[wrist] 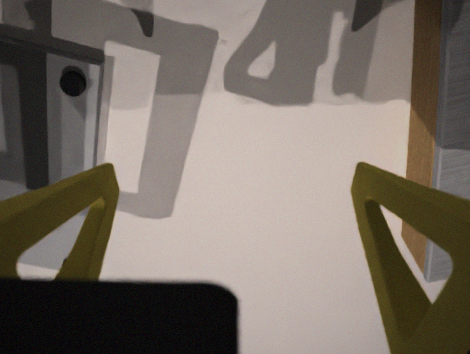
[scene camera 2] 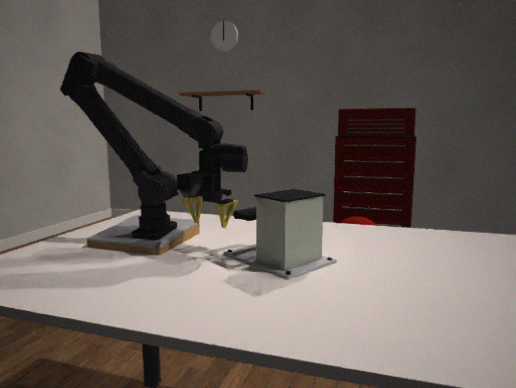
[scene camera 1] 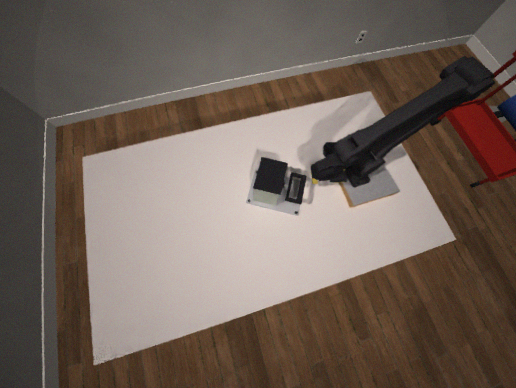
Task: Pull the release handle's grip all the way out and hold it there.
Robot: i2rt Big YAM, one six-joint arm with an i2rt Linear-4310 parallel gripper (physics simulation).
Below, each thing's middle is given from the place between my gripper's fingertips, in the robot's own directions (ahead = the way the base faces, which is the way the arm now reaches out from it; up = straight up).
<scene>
Right now my hand is 200 mm short of the grey base plate [scene camera 2: 247, 254], 60 mm above it and 40 mm to the left of it.
</scene>
